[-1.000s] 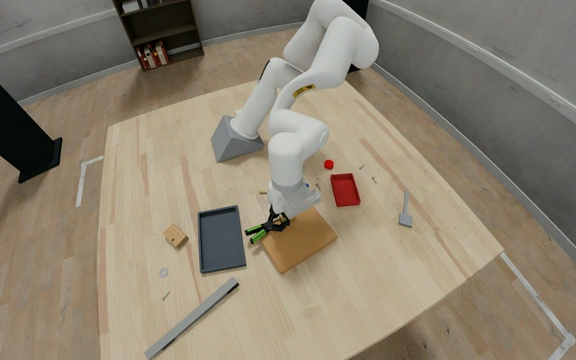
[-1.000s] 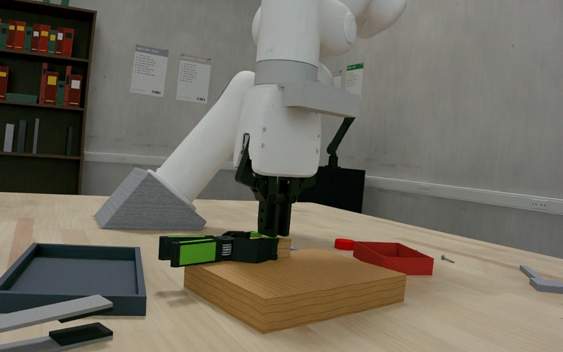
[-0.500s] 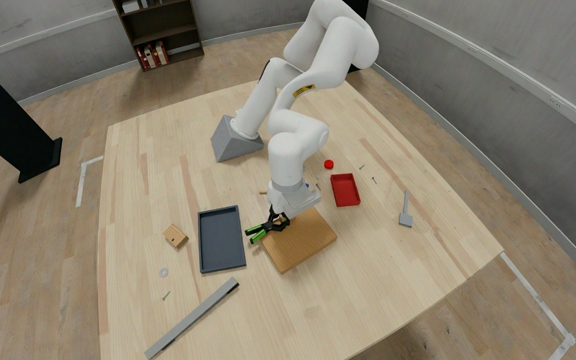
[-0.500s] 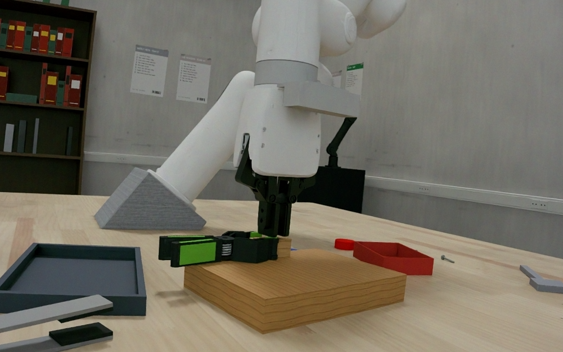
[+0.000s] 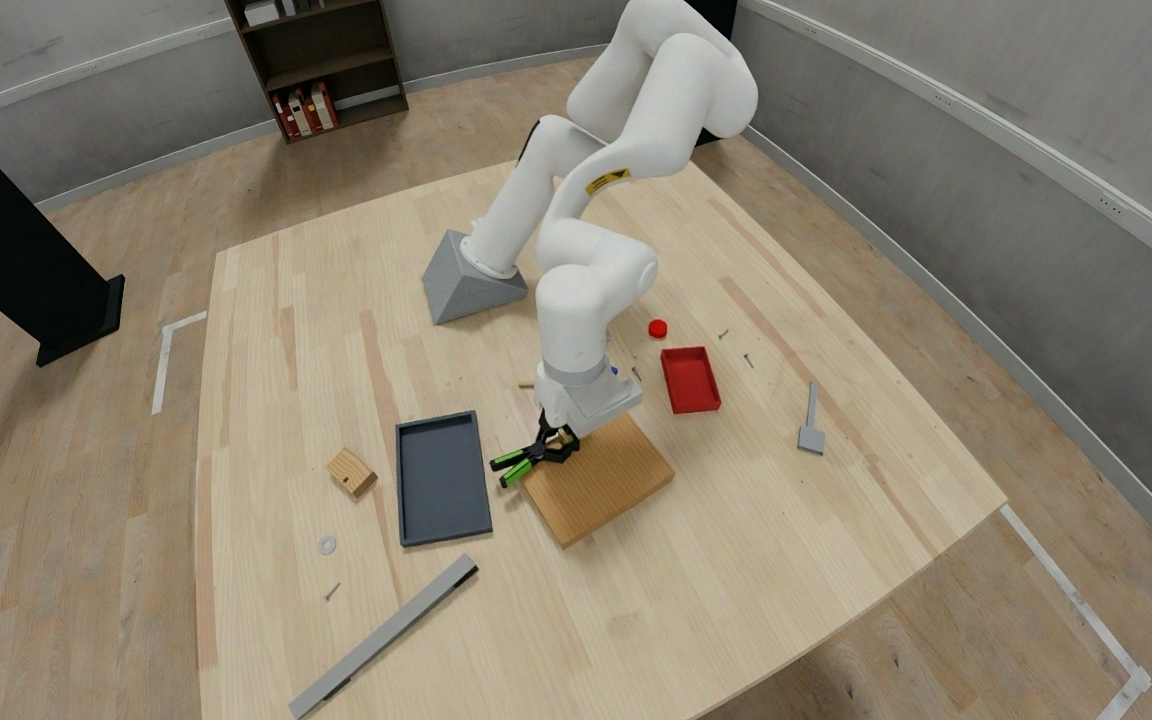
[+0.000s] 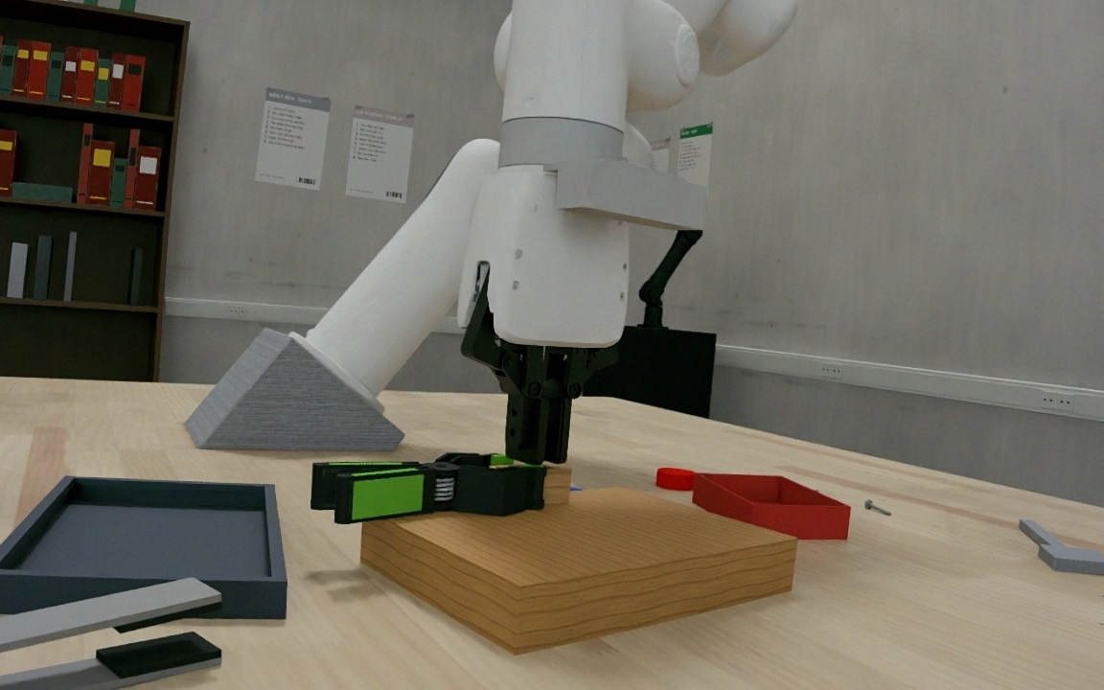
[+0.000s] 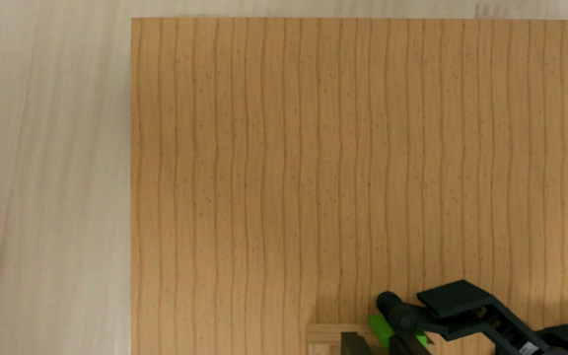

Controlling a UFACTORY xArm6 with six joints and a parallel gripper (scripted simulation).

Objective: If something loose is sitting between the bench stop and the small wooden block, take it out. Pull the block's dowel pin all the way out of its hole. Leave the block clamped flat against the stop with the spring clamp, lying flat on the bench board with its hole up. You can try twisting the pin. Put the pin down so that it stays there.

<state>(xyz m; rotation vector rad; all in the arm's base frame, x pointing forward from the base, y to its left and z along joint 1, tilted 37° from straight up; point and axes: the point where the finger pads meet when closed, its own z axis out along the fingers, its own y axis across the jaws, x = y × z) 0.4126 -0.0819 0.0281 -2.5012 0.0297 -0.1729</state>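
Right now the dowel pin is 2 cm below my hand. Also, from my hand: loose dowel: 13 cm behind, 1 cm to the left, 7 cm below; then bench board: 5 cm ahead, 1 cm to the right, 5 cm below; then small wooden block: 4 cm below.
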